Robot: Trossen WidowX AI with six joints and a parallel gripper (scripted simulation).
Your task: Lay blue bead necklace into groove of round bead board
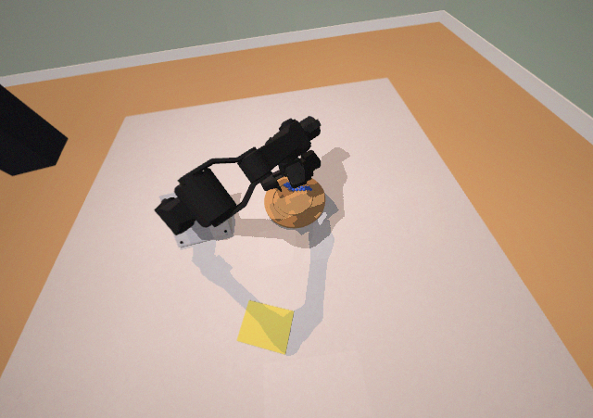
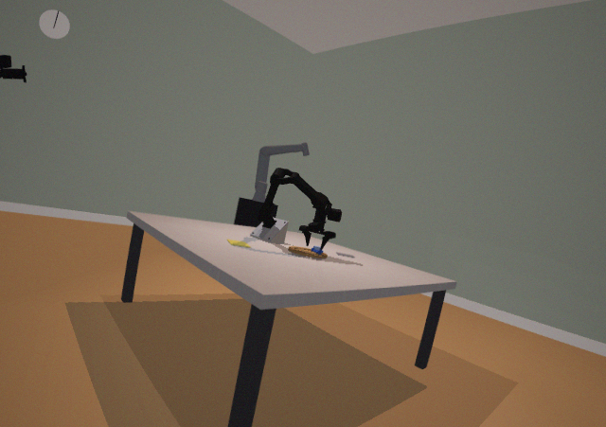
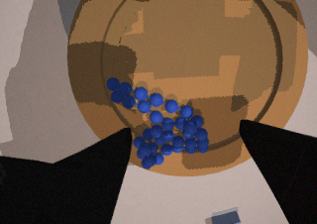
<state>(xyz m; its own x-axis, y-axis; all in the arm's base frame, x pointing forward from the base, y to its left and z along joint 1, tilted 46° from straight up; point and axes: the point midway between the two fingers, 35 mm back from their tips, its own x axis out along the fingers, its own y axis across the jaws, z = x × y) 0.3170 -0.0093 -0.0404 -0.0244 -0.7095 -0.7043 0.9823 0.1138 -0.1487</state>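
Now: the round bead board 40 mm to the right of my gripper tip and 20 mm below it. Round my gripper tip: yellow square patch 360 mm to the right, 160 mm behind, 30 mm below; flat grey tile 270 mm to the left, 40 mm ahead, 30 mm below; light blue cube 160 mm to the left, 90 mm behind, 20 mm below.
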